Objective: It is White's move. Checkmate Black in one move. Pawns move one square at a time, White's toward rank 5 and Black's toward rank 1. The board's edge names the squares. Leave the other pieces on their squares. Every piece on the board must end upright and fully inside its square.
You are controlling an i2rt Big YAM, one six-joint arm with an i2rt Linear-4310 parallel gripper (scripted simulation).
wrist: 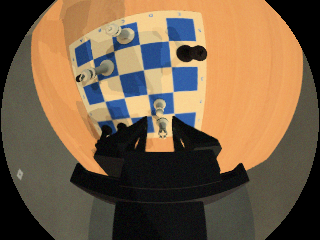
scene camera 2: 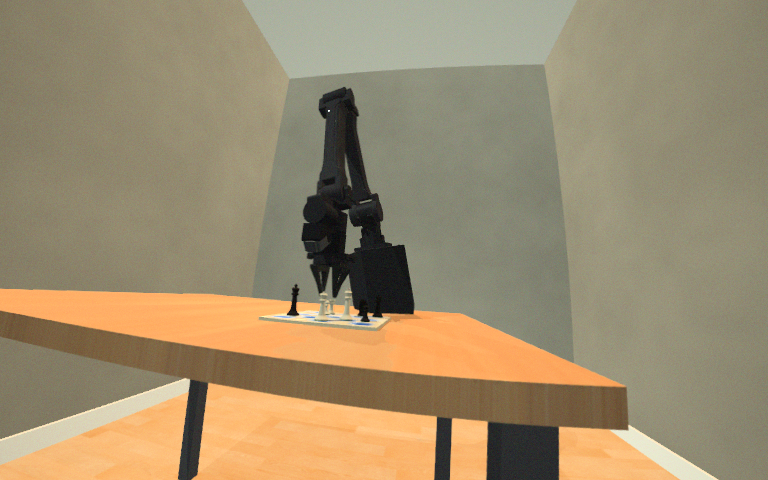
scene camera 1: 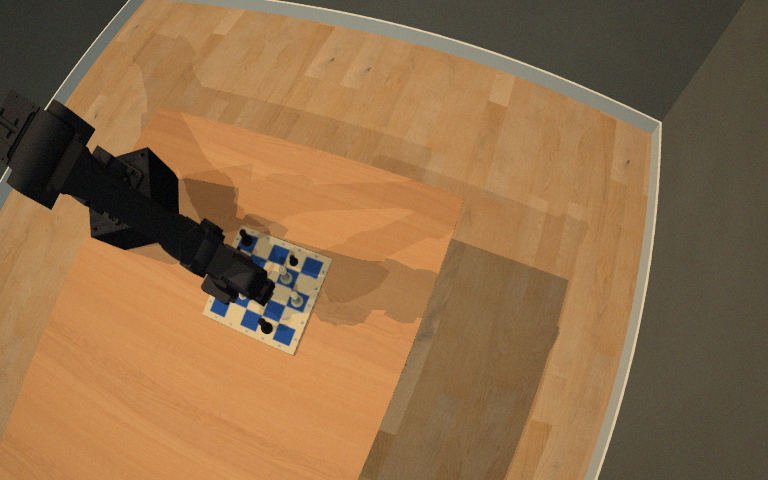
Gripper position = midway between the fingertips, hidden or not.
Observation:
I see my gripper (scene camera 2: 327, 297).
My gripper is seen too in the wrist view (wrist: 159, 120).

